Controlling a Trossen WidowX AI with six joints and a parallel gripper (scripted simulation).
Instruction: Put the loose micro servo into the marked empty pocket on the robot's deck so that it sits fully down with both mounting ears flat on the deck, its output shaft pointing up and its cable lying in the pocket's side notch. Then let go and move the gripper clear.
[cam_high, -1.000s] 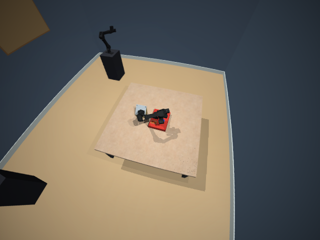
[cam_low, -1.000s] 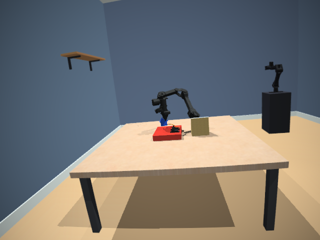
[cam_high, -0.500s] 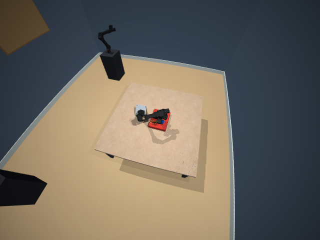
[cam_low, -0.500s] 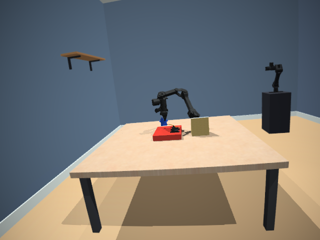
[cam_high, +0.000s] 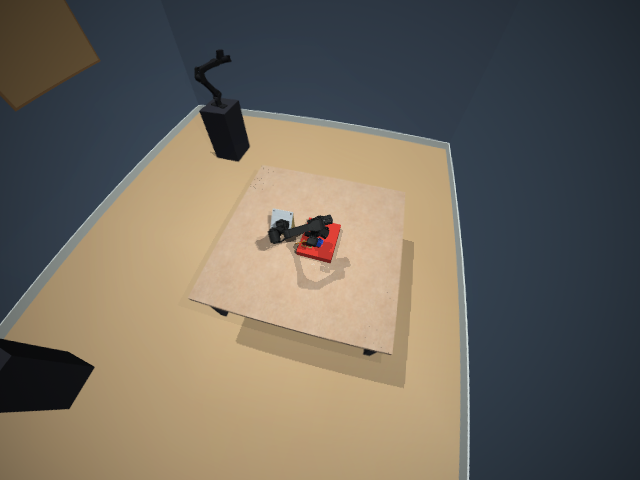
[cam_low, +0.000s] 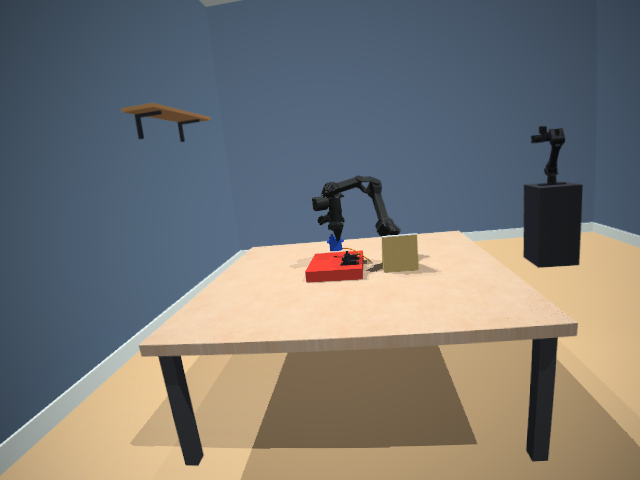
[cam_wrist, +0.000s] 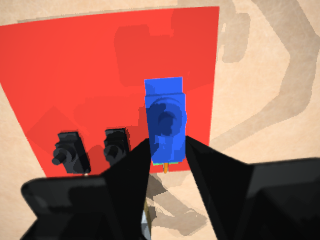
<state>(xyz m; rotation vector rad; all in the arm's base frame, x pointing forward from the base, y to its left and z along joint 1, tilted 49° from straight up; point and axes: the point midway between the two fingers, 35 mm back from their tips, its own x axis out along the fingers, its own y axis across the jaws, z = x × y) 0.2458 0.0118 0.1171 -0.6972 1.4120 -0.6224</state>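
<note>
My gripper tip is now 5 cm short of the red deck, 8 cm to the right of it and 10 cm above it.
</note>
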